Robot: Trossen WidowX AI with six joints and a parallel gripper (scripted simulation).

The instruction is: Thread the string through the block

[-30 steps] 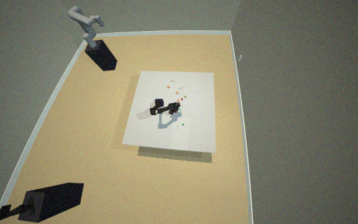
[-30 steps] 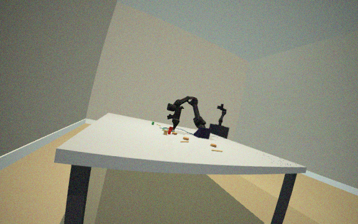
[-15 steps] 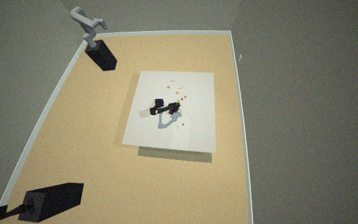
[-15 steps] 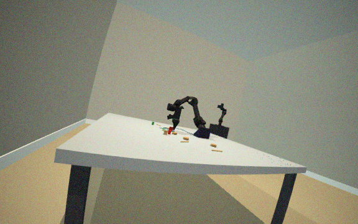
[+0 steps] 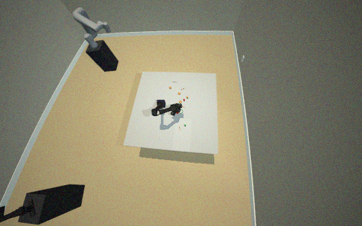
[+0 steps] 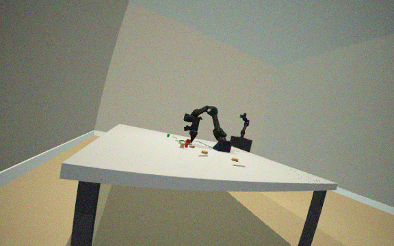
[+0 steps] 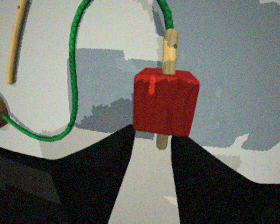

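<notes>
Now: the red block 20 mm ahead of my gripper tip and 10 mm to the right of it. The rest, counted from my gripper tip: round wooden button 160 mm to the left, 70 mm ahead, 10 mm below; green object 220 mm to the right, 130 mm ahead.
</notes>
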